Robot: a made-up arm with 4 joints. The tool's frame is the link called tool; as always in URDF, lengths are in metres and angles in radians. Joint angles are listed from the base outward. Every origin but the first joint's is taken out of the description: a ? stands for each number. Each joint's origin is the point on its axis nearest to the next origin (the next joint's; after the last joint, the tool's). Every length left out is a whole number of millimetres.
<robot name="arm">
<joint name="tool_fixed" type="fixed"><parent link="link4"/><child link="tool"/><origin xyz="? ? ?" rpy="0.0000 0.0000 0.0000"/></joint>
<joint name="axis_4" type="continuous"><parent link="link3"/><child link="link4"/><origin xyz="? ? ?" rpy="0.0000 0.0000 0.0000"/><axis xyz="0 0 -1"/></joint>
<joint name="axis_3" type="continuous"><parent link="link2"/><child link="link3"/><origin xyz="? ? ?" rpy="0.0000 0.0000 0.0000"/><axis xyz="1 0 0"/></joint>
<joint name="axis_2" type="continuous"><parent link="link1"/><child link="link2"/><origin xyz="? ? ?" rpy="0.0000 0.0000 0.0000"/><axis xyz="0 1 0"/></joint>
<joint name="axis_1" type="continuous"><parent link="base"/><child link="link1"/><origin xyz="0.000 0.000 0.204" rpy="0.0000 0.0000 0.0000"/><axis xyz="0 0 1"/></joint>
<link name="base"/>
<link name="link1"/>
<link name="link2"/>
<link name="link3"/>
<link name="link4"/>
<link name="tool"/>
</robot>
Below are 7 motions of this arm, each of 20 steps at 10 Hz.
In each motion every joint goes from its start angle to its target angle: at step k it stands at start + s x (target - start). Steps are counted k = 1, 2, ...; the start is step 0. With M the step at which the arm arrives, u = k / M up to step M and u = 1 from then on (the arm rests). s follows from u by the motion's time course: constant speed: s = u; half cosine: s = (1 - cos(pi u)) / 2; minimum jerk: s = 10 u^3 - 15 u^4 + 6 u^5.
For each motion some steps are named. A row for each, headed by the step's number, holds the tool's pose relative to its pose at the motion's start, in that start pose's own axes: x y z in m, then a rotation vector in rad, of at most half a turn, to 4 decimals.
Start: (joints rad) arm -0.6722 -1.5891 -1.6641 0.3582
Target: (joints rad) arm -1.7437 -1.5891 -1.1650 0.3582
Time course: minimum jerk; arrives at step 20
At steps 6, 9, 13, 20:
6: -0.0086 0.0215 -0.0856 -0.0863 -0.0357 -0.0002
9: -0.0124 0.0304 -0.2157 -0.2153 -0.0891 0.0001
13: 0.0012 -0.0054 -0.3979 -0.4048 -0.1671 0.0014
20: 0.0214 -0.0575 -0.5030 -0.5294 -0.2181 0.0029

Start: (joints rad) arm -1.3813 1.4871 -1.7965 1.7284
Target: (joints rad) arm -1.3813 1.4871 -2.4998 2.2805
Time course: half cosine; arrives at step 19
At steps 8, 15, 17, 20:
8: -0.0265 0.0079 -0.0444 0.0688 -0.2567 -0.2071
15: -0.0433 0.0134 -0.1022 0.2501 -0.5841 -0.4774
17: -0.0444 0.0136 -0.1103 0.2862 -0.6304 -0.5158
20: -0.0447 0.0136 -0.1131 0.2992 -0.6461 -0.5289

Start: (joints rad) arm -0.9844 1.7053 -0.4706 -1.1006
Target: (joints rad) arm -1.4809 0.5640 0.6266 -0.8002
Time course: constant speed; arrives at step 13
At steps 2, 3, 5, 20:
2: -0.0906 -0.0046 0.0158 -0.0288 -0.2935 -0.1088
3: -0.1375 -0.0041 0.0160 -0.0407 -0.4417 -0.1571
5: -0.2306 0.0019 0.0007 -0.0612 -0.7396 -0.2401
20: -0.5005 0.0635 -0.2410 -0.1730 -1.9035 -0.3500

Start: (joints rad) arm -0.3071 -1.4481 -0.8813 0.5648
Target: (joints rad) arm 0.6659 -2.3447 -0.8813 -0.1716
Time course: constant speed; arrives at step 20
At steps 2, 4, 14, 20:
2: -0.0001 -0.0212 0.0644 0.1155 -0.0054 0.0093
4: 0.0013 -0.0492 0.1239 0.2275 -0.0128 0.0128
14: 0.0219 -0.2555 0.3303 0.7233 -0.0627 -0.0564
20: 0.0332 -0.3985 0.3806 0.9563 -0.0819 -0.1620

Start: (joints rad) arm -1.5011 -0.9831 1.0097 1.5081
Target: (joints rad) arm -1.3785 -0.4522 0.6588 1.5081
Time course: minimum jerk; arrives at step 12
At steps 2, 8, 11, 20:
2: 0.0026 0.0051 -0.0072 -0.0127 -0.0081 -0.0146
8: 0.0651 0.0803 -0.1863 -0.3361 -0.1842 -0.2761
11: 0.0825 0.0868 -0.2420 -0.4394 -0.2324 -0.3297
20: 0.0829 0.0869 -0.2434 -0.4420 -0.2336 -0.3309

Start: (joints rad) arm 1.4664 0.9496 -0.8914 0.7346
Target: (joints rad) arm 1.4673 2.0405 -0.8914 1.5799
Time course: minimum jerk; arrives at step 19
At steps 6, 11, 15, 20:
6: -0.0219 0.0352 -0.0340 -0.0918 0.0868 0.0009
11: -0.1114 0.0875 -0.1268 -0.3696 0.2328 0.0111
15: -0.1854 0.0874 -0.1819 -0.5633 0.2653 0.0295
20: -0.2035 0.0835 -0.1934 -0.6085 0.2660 0.0355

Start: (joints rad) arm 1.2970 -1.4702 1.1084 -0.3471
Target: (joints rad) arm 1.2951 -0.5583 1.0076 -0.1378
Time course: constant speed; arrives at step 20
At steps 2, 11, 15, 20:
2: 0.0186 -0.0157 -0.0079 0.0039 0.0422 -0.1023
11: 0.0816 -0.1047 -0.0561 0.0144 0.2429 -0.5573
15: 0.0959 -0.1511 -0.0832 0.0158 0.3384 -0.7561
20: 0.0995 -0.2117 -0.1208 0.0149 0.4638 -1.0010

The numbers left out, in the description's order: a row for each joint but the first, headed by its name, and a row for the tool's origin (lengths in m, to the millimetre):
tool: -0.084 0.092 0.000
axis_4: 0.000 0.097 0.202
axis_3: 0.255 0.000 0.012
axis_2: 0.388 0.028 0.000

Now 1 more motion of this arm.
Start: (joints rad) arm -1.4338 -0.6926 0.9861 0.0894
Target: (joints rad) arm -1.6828 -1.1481 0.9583 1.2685
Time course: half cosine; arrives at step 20
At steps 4, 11, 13, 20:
4: -0.0029 0.0109 0.0107 -0.0124 -0.0413 -0.0863
11: -0.0187 0.0546 0.0634 -0.0158 -0.2609 -0.5146
13: -0.0251 0.0638 0.0797 0.0036 -0.3295 -0.6427
20: -0.0407 0.0753 0.1098 0.0644 -0.4522 -0.8706

